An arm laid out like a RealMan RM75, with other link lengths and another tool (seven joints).
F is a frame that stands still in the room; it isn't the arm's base.
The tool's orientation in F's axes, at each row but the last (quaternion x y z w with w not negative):
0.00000 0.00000 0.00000 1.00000
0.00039 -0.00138 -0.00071 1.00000
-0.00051 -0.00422 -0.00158 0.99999
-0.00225 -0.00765 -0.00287 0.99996
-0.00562 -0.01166 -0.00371 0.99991
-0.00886 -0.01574 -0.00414 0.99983
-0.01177 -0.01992 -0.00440 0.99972
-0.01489 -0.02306 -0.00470 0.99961
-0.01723 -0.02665 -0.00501 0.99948
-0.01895 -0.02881 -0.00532 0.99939
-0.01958 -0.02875 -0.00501 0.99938
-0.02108 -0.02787 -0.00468 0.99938
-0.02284 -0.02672 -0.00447 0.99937
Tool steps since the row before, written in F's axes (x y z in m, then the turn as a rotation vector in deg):
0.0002 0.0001 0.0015 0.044 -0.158 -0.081
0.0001 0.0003 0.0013 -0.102 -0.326 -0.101
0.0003 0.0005 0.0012 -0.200 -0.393 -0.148
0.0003 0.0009 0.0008 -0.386 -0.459 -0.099
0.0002 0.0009 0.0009 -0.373 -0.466 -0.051
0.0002 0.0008 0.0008 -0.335 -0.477 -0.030
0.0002 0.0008 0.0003 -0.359 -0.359 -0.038
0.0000 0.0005 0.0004 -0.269 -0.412 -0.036
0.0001 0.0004 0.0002 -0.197 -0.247 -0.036
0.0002 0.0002 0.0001 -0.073 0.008 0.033
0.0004 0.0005 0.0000 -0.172 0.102 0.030
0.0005 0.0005 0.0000 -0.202 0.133 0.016
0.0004 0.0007 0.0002 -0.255 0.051 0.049
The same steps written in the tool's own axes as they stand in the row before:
0.0002 0.0001 0.0015 0.044 -0.158 -0.081
0.0001 0.0003 0.0013 -0.102 -0.326 -0.100
0.0003 0.0005 0.0012 -0.200 -0.393 -0.147
0.0003 0.0009 0.0008 -0.385 -0.461 -0.095
0.0002 0.0009 0.0009 -0.371 -0.468 -0.048
0.0002 0.0008 0.0008 -0.332 -0.479 -0.028
0.0002 0.0008 0.0003 -0.357 -0.361 -0.032
0.0000 0.0005 0.0004 -0.267 -0.413 -0.036
0.0001 0.0004 0.0002 -0.196 -0.248 -0.034
0.0002 0.0002 0.0001 -0.071 0.006 0.037
0.0004 0.0005 0.0000 -0.171 0.099 0.044
0.0005 0.0005 0.0000 -0.202 0.130 0.033
0.0004 0.0007 0.0002 -0.252 0.046 0.065

